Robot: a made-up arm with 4 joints.
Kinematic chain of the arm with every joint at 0, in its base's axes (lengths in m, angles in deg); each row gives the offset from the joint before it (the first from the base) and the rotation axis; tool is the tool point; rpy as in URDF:
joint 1: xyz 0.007 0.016 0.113 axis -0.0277 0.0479 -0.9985
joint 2: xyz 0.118 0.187 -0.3 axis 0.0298 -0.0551 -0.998
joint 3: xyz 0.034 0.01 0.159 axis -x
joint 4: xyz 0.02 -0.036 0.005 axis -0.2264 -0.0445 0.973
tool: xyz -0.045 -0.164 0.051 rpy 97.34 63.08 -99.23
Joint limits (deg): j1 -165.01..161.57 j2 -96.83..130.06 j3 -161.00..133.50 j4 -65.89..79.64
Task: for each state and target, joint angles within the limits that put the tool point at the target. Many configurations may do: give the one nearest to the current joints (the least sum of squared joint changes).
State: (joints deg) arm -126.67 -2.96 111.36 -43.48
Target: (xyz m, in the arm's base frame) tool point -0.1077 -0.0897 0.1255
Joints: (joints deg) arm -154.51 -7.34 59.77 -30.28
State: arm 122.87 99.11 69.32 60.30
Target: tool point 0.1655 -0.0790 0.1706
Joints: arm 93.24 103.43 72.78 11.78
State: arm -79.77 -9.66 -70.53 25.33
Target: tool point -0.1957 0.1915 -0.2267
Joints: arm -101.92 -16.18 -97.32 19.01
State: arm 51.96 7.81 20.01 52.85
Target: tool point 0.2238 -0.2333 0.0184
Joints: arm 64.58 -18.36 -11.38 59.25
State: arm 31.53 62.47 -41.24 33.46
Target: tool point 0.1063 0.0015 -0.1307
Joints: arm 0.88 38.80 -53.31 38.08
